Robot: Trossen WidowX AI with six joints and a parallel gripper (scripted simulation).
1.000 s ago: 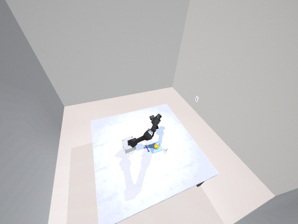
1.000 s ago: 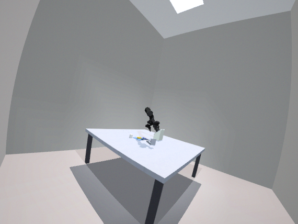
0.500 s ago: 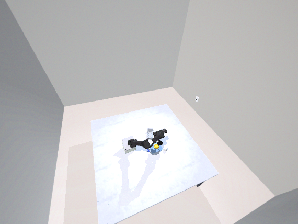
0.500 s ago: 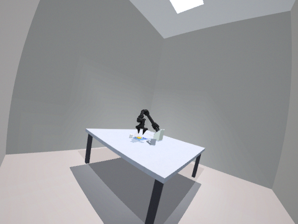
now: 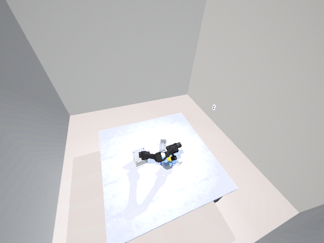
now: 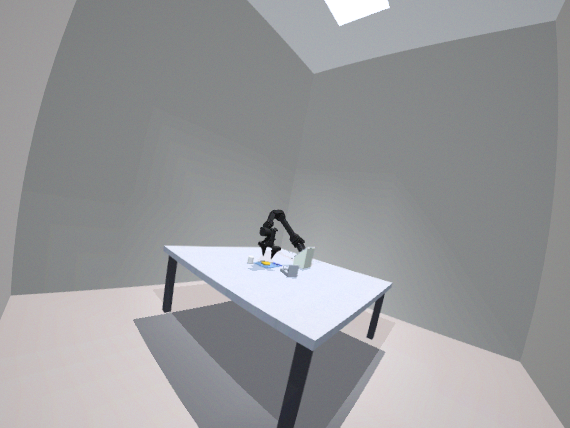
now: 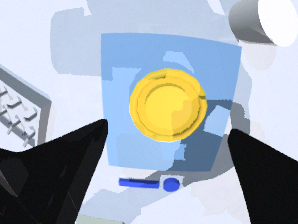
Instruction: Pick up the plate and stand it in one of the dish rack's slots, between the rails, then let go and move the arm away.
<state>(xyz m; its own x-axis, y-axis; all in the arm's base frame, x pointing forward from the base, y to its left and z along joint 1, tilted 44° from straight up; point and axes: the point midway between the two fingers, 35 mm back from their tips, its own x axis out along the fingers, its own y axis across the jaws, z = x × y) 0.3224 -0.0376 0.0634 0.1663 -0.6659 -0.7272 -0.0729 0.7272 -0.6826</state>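
The yellow plate is 4 cm below my gripper tip. The rest, counted from my gripper tip: grey dish rack (20 cm to the left, 4 cm below, 3 cm behind); then blue mat (6 cm below, 1 cm behind); then white cup (9 cm ahead, 7 cm to the right, 4 cm below).
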